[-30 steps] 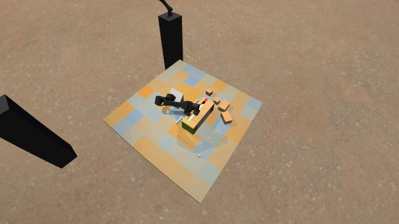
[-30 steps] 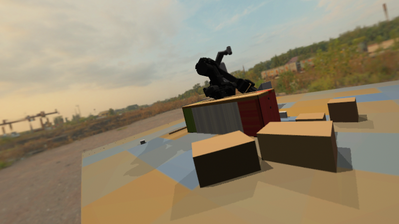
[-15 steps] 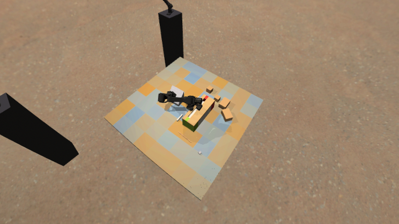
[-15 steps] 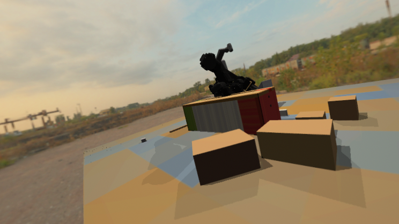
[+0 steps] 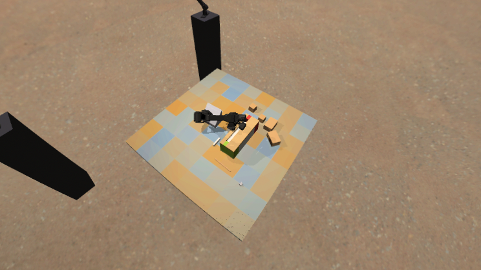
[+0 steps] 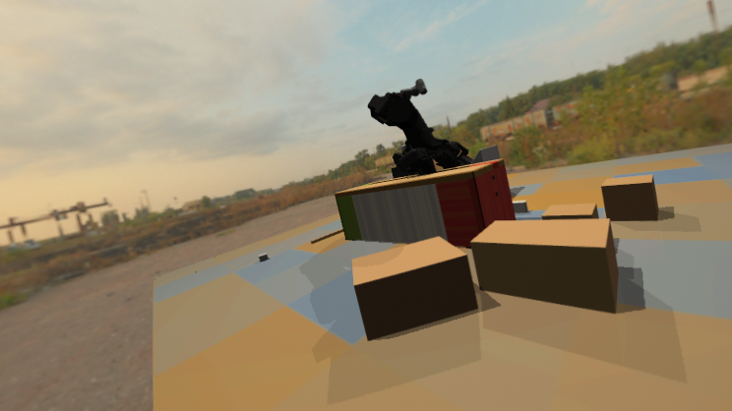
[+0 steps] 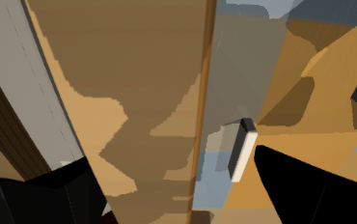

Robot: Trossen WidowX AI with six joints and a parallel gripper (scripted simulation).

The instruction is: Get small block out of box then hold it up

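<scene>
Right now the small yellow block is 50 mm ahead of my gripper tip and 30 mm to the left of it. Also, from my gripper tip: long box (40 mm ahead, 50 mm to the right, 30 mm below).
</scene>
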